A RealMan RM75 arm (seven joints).
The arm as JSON. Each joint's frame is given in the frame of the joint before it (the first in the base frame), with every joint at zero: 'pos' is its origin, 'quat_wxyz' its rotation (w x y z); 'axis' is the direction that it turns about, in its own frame. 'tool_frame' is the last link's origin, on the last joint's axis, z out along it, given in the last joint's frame.
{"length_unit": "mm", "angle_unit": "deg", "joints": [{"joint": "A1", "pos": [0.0, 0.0, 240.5], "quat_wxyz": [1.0, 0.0, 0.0, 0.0], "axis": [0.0, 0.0, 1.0]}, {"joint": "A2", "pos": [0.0, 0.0, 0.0], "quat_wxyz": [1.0, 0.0, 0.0, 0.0], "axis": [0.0, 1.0, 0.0]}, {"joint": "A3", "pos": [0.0, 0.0, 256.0], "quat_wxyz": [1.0, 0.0, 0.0, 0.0], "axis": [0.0, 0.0, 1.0]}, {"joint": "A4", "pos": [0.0, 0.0, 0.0], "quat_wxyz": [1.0, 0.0, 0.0, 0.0], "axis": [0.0, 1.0, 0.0]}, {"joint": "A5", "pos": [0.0, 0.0, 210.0], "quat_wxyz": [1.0, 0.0, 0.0, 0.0], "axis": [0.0, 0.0, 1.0]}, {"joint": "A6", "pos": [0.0, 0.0, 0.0], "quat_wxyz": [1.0, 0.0, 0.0, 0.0], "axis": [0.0, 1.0, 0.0]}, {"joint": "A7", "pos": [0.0, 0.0, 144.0], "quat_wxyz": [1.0, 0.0, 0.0, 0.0], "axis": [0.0, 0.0, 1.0]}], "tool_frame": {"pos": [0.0, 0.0, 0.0], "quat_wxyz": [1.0, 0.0, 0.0, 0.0]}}
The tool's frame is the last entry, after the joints.
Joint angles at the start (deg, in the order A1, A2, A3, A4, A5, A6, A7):
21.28 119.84 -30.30 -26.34 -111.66 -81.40 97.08
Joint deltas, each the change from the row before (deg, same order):
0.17 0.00 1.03 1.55 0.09 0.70 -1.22
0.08 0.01 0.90 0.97 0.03 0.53 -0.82
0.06 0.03 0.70 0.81 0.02 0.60 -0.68
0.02 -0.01 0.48 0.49 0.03 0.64 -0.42
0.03 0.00 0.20 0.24 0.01 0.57 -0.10
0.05 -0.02 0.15 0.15 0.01 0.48 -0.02
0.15 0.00 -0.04 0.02 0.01 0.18 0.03
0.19 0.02 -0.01 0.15 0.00 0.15 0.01
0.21 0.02 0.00 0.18 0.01 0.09 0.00
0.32 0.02 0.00 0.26 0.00 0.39 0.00
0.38 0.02 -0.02 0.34 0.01 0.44 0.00
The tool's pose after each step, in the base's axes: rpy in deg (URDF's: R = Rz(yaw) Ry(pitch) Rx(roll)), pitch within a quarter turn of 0, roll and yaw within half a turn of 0; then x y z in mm. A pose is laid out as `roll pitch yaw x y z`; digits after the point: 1 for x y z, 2 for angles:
173.43 42.21 -71.70 334.6 281.8 -21.1
173.48 42.87 -72.20 336.0 281.4 -22.7
173.64 43.38 -72.64 337.3 281.2 -24.3
174.04 43.77 -72.92 339.0 281.3 -25.0
174.39 43.93 -73.17 340.2 281.7 -25.5
174.71 44.06 -73.35 341.3 282.3 -25.6
174.84 44.04 -73.25 340.9 283.3 -25.7
174.77 43.99 -73.27 340.1 284.2 -26.4
174.61 43.95 -73.31 339.1 285.1 -27.2
174.66 43.89 -73.33 338.2 286.8 -28.3
174.66 43.80 -73.38 337.1 288.7 -29.8

